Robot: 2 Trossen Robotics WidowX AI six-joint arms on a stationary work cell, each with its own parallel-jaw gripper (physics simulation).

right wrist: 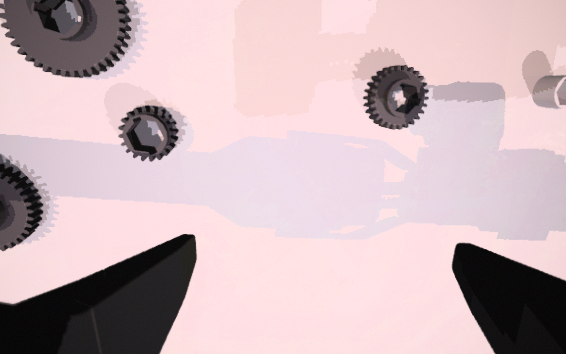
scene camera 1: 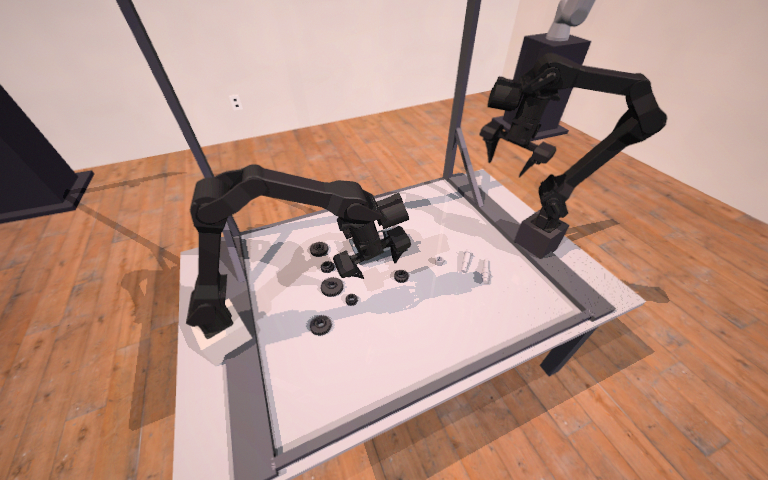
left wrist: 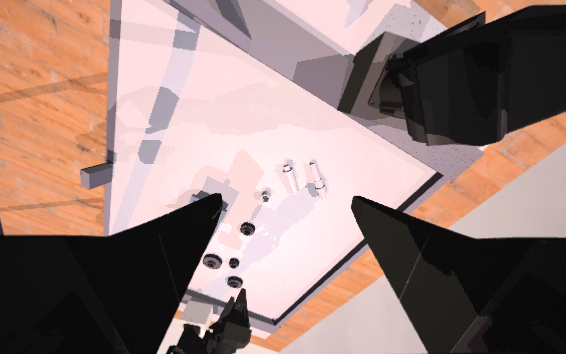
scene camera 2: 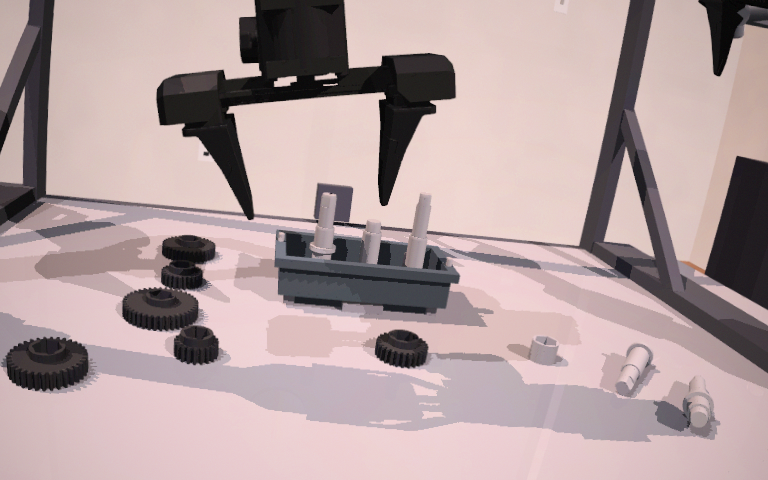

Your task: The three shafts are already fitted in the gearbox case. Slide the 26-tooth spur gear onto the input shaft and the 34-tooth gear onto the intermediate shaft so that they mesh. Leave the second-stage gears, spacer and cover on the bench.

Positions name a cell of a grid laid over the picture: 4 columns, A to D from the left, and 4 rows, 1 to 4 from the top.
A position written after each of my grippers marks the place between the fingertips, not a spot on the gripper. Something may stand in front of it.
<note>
My left gripper (scene camera 1: C2) is open, with nothing in its grasp. My right gripper (scene camera 2: B2) is open and holds nothing. Also in view: a dark gearbox case (scene camera 2: B3). A spacer ring (scene camera 2: C3) rests on the table. Further things: a frame post (scene camera 2: D1) and a dark raised border (scene camera 2: D3).
My left gripper shows as well in the left wrist view (left wrist: C3). My right gripper also shows in the right wrist view (right wrist: C3), in scene camera 1 (scene camera 1: B3) and in the left wrist view (left wrist: B4). The frame post is seen too in scene camera 1 (scene camera 1: A1). The right wrist view misses the dark gearbox case: it is out of frame.
</note>
